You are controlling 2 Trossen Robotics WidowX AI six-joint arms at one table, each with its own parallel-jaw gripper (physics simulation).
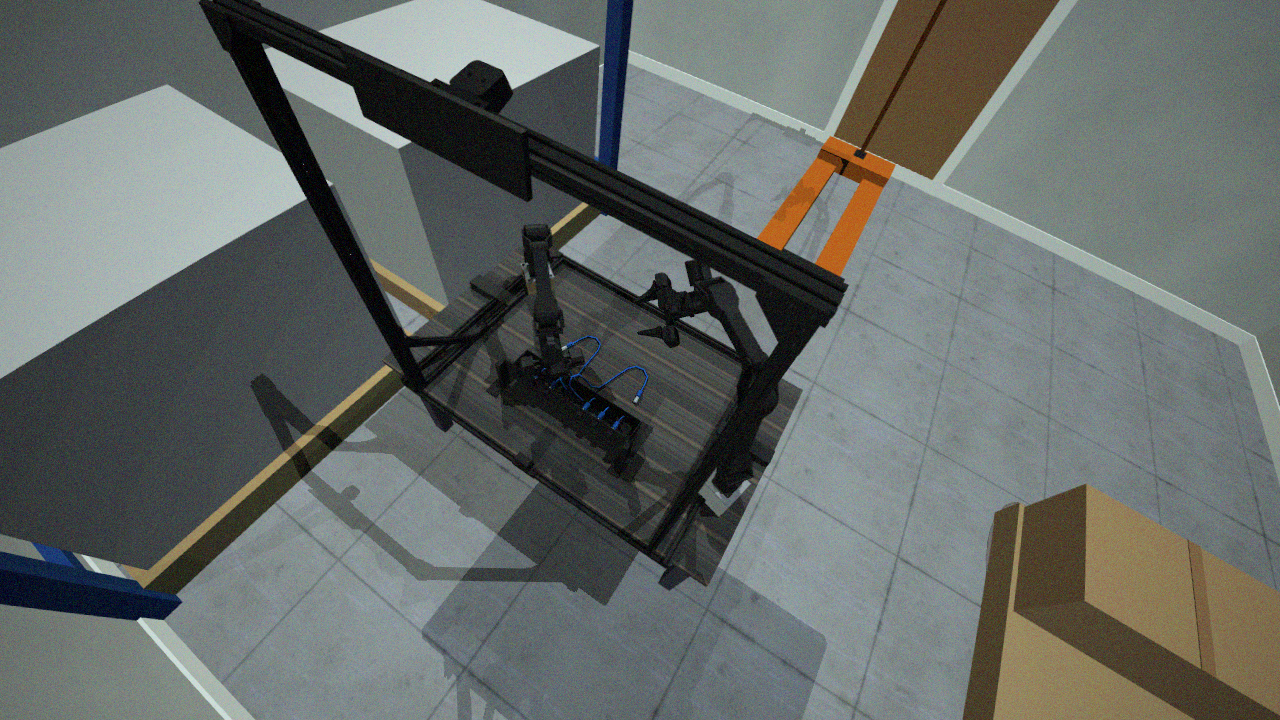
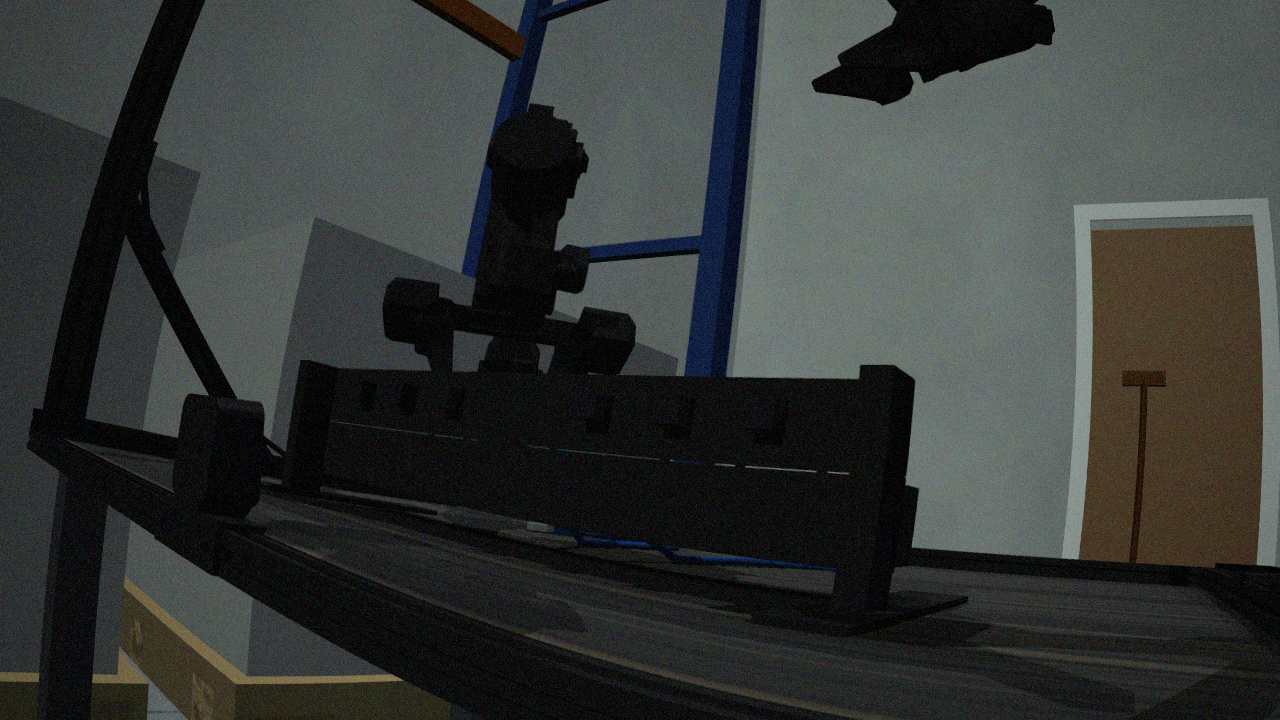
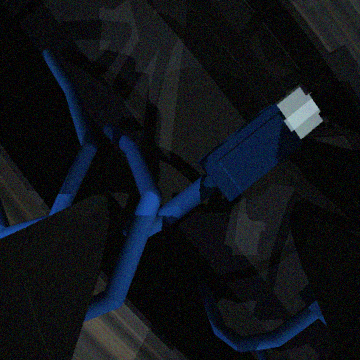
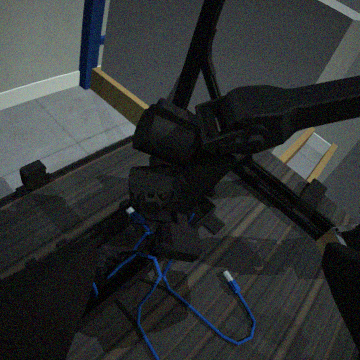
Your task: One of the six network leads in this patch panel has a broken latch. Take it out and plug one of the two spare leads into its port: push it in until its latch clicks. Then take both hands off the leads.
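Frame: origin at the left arm's base, x ahead, y left, z up, level; millimetres.
Seen in the pictures: left gripper, fingertip midpoint: [image 1: 554,381] [image 3: 204,210] [image 4: 147,228]; right gripper, fingertip midpoint: [image 1: 635,317] [image 2: 825,74] [image 4: 213,254]; left arm's base, origin of the base link: [image 4: 355,242]; right arm's base, origin of the base link: [image 1: 726,482].
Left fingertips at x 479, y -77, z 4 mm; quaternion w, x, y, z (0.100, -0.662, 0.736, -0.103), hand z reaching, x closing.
Observation:
Pixels of each thing's top centre, then the offset from my left fingertips to it. "spot": a spot on its surface instead. Level surfaces: height alone.
- black patch panel, middle of its top: [image 2: 550,379] [image 4: 108,230] [image 1: 568,392] 71 mm ahead, 23 mm left, 36 mm up
- dark wooden table, its level: 72 mm down
- spare lead's blue plug, middle of its top: [image 3: 288,127] [image 4: 133,210] 25 mm ahead, 20 mm right, 22 mm up
- spare lead's plug, surface spot: [image 1: 636,396] spot: 100 mm ahead, 243 mm left, 64 mm down
The black patch panel [image 1: 595,429] [image 2: 602,457] stands on the dark wooden table [image 1: 702,379], with several blue leads [image 1: 603,413] plugged in. One spare lead's blue plug [image 3: 250,153] [image 4: 131,211] [image 1: 566,347], with a clear tip, lies just below my left gripper [image 1: 555,355] [image 2: 512,357], which is open and empty behind the panel's left end. The other spare lead's plug [image 1: 636,396] [image 4: 228,276] lies free on the table at the end of a looping cable. My right gripper [image 1: 666,332] [image 2: 862,82] is open and empty, high above the table, away from the leads.
A black gantry beam [image 1: 680,222] crosses above the table on black posts. A blue post [image 1: 615,79] [image 2: 716,215] stands behind. The loose blue cables [image 4: 200,314] cross each other on the table beside the panel.

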